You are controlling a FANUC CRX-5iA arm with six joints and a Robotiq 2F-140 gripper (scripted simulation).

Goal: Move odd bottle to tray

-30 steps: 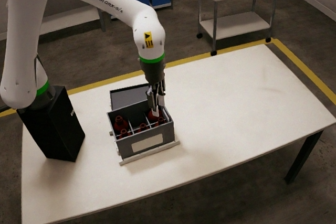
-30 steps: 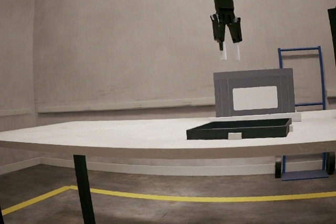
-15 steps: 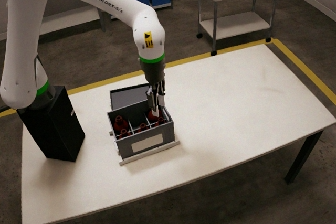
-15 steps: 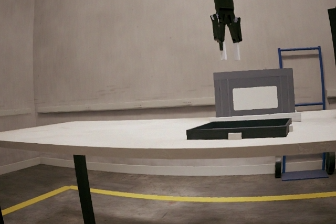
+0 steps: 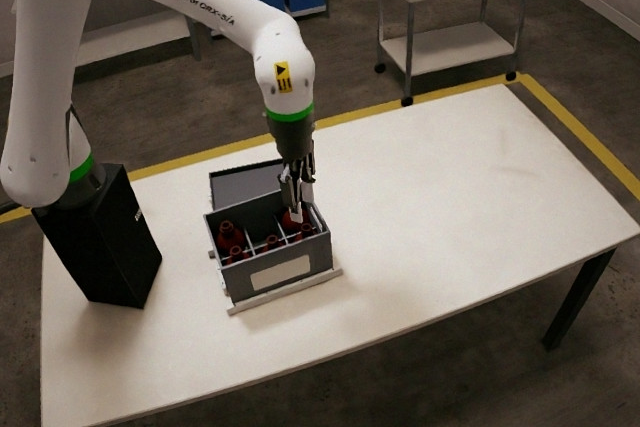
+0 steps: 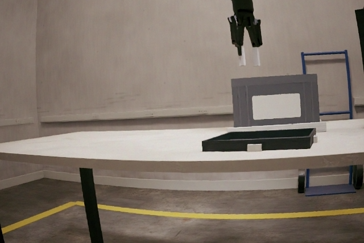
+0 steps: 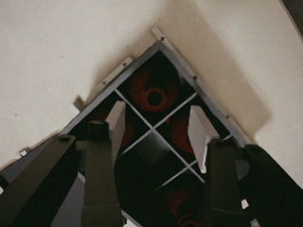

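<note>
The crate is 8 cm behind my hand, 6 cm to the left of it and 17 cm below it. Also, from my hand: dark tray (2 cm behind, 34 cm to the left, 24 cm below); then bottle (16 cm behind, 11 cm to the left, 17 cm below).
</note>
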